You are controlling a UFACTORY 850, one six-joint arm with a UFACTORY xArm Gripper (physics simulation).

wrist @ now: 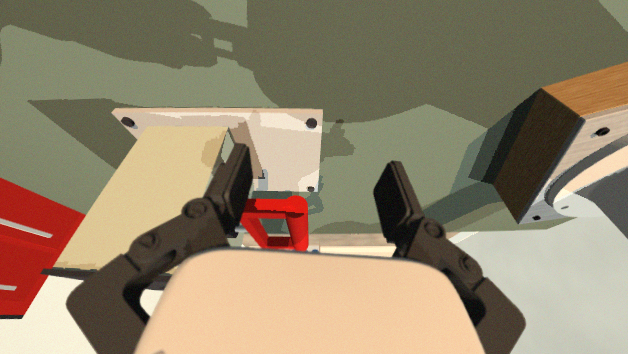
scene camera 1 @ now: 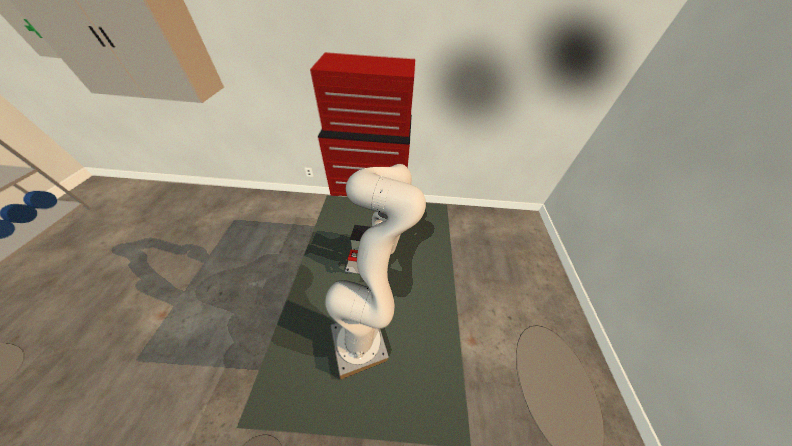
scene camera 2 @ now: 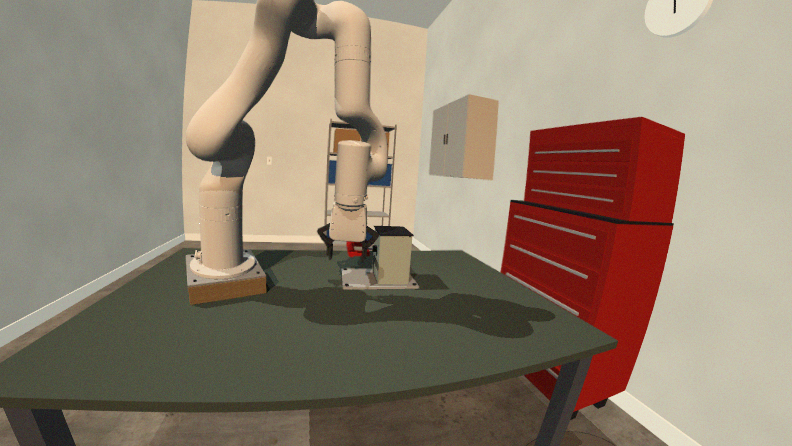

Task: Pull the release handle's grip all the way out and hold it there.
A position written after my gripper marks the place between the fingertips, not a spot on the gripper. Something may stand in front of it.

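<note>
Pale base plate (wrist: 284, 144) in sight. My gripper (wrist: 317, 168), too.
</note>
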